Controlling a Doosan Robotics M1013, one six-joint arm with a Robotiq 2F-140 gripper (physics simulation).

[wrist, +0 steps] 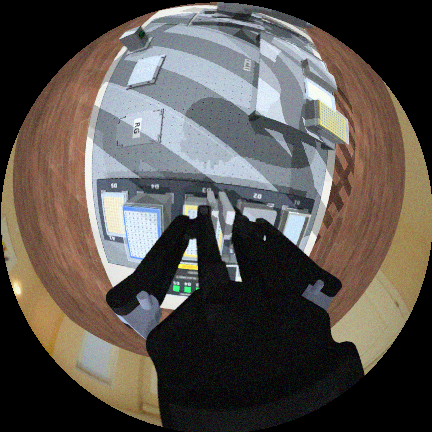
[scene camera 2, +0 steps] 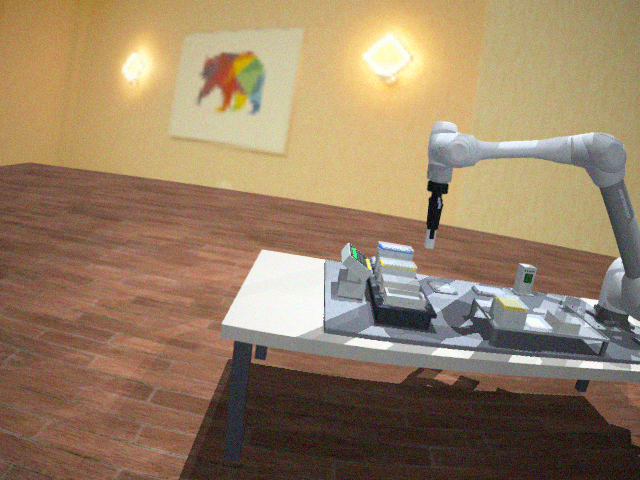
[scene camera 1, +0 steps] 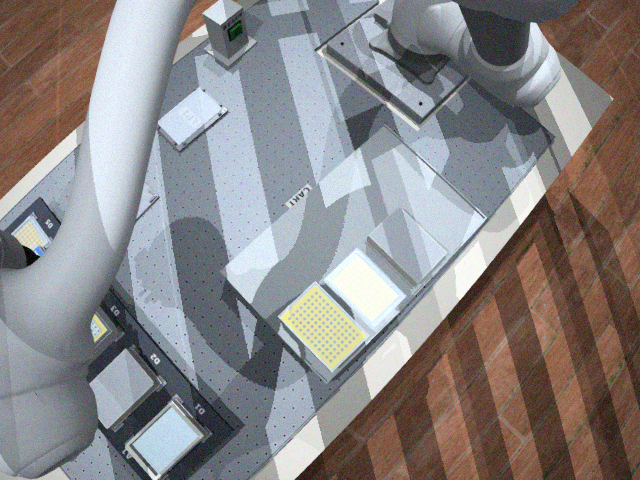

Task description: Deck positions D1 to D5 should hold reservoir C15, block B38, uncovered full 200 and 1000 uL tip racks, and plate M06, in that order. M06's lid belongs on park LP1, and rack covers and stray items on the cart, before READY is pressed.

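Frame: origin at the arm's base, x up, y right, z ahead, level; millimetres.
Where they show: gripper, fingertip midpoint: (wrist: 214, 201) (scene camera 2: 428, 247); arm's base, origin of the base link: (scene camera 2: 609, 320) (scene camera 1: 417, 45).
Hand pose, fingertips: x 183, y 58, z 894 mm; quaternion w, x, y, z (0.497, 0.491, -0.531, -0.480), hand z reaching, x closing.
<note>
Things, the pixels of their top centre, and the offset from my fingertips. "*": a spot on its surface instead.
- Pale blue reservoir, middle of its top: (scene camera 1: 163, 441) (wrist: 293, 233) (scene camera 2: 405, 293) dx -111, dy -230, dz +118 mm
- grey block, middle of its top: (scene camera 1: 115, 388) (wrist: 255, 233) (scene camera 2: 401, 279) dx -101, dy -107, dz +107 mm
- yellow-rimmed tip rack, middle of its top: (scene camera 1: 68, 336) (wrist: 202, 236) (scene camera 2: 398, 262) dx -72, dy +17, dz +96 mm
- blue-rimmed tip rack, middle of its top: (wrist: 140, 238) (scene camera 2: 396, 246) dx -39, dy +140, dz +85 mm
- cream-welled plate, middle of its top: (scene camera 1: 18, 248) (wrist: 113, 216) dx -128, dy +264, dz +74 mm
- clear lid, middle of its top: (scene camera 1: 189, 115) (wrist: 143, 68) (scene camera 2: 489, 289) dx -183, dy +219, dz -391 mm
- control panel, surface spot: (wrist: 187, 288) * dx -63, dy +60, dz +251 mm
- cart, middle of its top: (scene camera 1: 359, 243) (scene camera 2: 540, 318) (wrist: 302, 75) dx -135, dy -262, dz -388 mm
- yellow dotted box, middle of its top: (scene camera 1: 323, 326) (wrist: 335, 121) (scene camera 2: 511, 300) dx -70, dy -312, dz -219 mm
- cream-topped item, middle of its top: (scene camera 1: 365, 287) (scene camera 2: 535, 320) (wrist: 322, 95) dx -124, dy -324, dz -327 mm
- clear grey cover, middle of its top: (scene camera 1: 408, 243) (scene camera 2: 564, 316) (wrist: 322, 73) dx -99, dy -335, dz -434 mm
- small reader, middle of its top: (scene camera 1: 222, 10) (scene camera 2: 528, 265) dx -71, dy +297, dz -601 mm
- RG spot, surface spot: (wrist: 137, 128) * dx -193, dy +204, dz -158 mm
My gripper (scene camera 2: 429, 241) (wrist: 214, 201) is shut and empty, high above the deck near D3, its pads side by side. Pale blue reservoir (scene camera 1: 166, 439) (wrist: 295, 225) sits at D1, grey block (scene camera 1: 124, 387) (wrist: 260, 212) at D2. The yellow-rimmed tip rack (scene camera 1: 98, 328) (wrist: 189, 237) at D3 is partly hidden by a finger. A blue-rimmed tip rack (wrist: 142, 232) stands uncovered at D4. A cream-welled plate (scene camera 1: 31, 235) (wrist: 114, 214) sits at D5. A clear lid (scene camera 1: 192, 117) (wrist: 146, 70) lies on LP1. The control panel (scene camera 2: 355, 255) (wrist: 187, 288) shows green squares, partly hidden.
The cart (scene camera 1: 305, 232) (wrist: 285, 95) holds a yellow dotted box (scene camera 1: 324, 326) (wrist: 330, 121), a cream-topped item (scene camera 1: 364, 287) and a clear grey cover (scene camera 1: 407, 246). A small reader (scene camera 1: 225, 31) (scene camera 2: 525, 279) (wrist: 136, 39) with a green screen stands beyond LP1. The RG spot (wrist: 137, 128) lies near D4.
</note>
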